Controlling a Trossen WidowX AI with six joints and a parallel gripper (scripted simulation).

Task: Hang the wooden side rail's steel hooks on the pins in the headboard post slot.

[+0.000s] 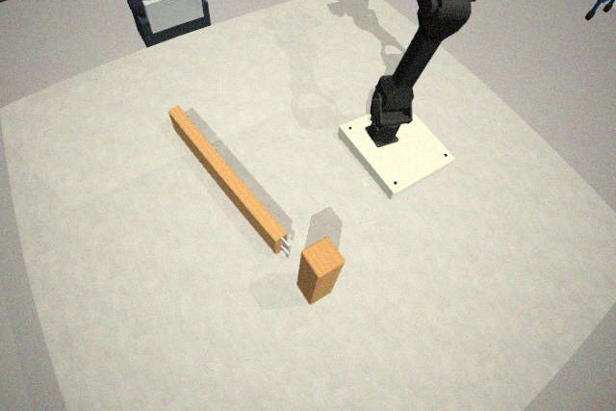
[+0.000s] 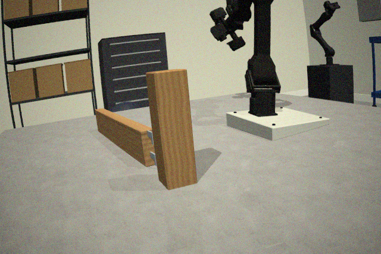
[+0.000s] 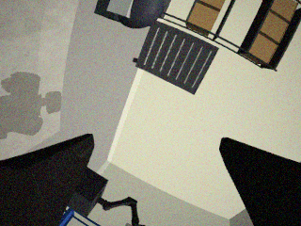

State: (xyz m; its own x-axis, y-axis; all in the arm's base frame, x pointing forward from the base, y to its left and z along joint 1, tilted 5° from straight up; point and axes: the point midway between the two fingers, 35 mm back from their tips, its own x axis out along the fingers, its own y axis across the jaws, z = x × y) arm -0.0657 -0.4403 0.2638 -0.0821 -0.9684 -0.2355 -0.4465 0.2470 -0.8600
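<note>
Right now my gripper tip is 73 cm to the right of the headboard post, 40 cm short of it and 21 cm above it.
</note>
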